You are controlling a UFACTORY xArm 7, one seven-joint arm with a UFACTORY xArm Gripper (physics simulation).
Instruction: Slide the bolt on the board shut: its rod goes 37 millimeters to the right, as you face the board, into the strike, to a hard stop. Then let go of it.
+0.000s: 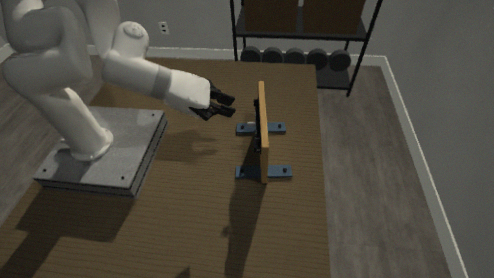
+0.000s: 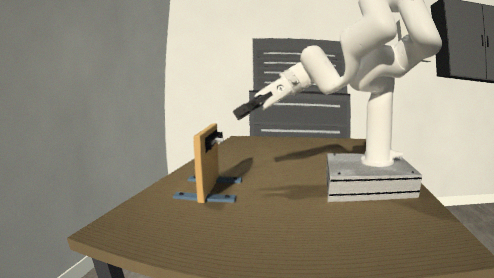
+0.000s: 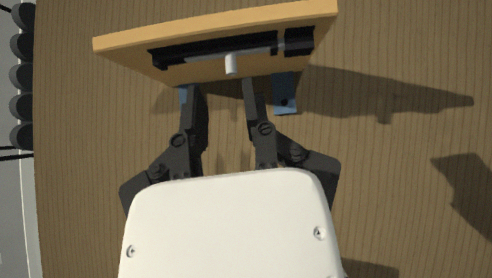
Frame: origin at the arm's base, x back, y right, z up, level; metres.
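Where they show: gripper, fingertip midpoint: (image 1: 233,107) (image 2: 235,115) (image 3: 223,93); arm's base, link origin: (image 1: 92,144) (image 2: 377,162).
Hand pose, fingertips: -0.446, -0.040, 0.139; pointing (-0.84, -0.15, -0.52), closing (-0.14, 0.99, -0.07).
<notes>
Things, the pixels of their centre, and the offset from my fingertips, as dx, dy, dz. "spot": a spot on its surface instead. Level surfaces: height alone.
- upright orange board, body centre: (image 3: 223,56) (image 2: 207,159) (image 1: 262,131) -0.077, -0.028, -0.121
- black bolt housing, body centre: (image 3: 231,59) (image 2: 217,140) (image 1: 253,124) -0.052, -0.006, -0.068
- bolt's pale knob, body centre: (image 3: 231,64) (image 1: 251,124) -0.046, -0.007, -0.068
- grey rod, body centre: (image 3: 245,48) -0.064, +0.010, -0.068
- strike, surface spot: (image 3: 299,42) spot: -0.065, +0.069, -0.058
- wooden table, surface height: dz -0.210
The upright orange board (image 1: 264,130) (image 2: 199,170) (image 3: 215,22) carries a black bolt housing (image 3: 215,46) on the side facing the arm. The bolt's pale knob (image 3: 230,64) (image 1: 251,123) sticks out toward the gripper. The grey rod (image 3: 280,44) spans the small gap between housing and strike (image 3: 299,42), its end meeting the strike; how deep it sits inside is hidden. My gripper (image 1: 233,106) (image 2: 241,114) (image 3: 223,93) is partly open and empty. It hangs back from the board and above the knob's level, the fingers apart from the knob.
Blue feet (image 1: 279,172) (image 2: 183,197) (image 3: 284,95) hold the board up on the wooden table (image 1: 175,225) (image 2: 300,230). The arm's grey base plate (image 1: 107,165) (image 2: 372,190) stands on the same table. A black shelf rack (image 1: 300,36) stands beyond the table.
</notes>
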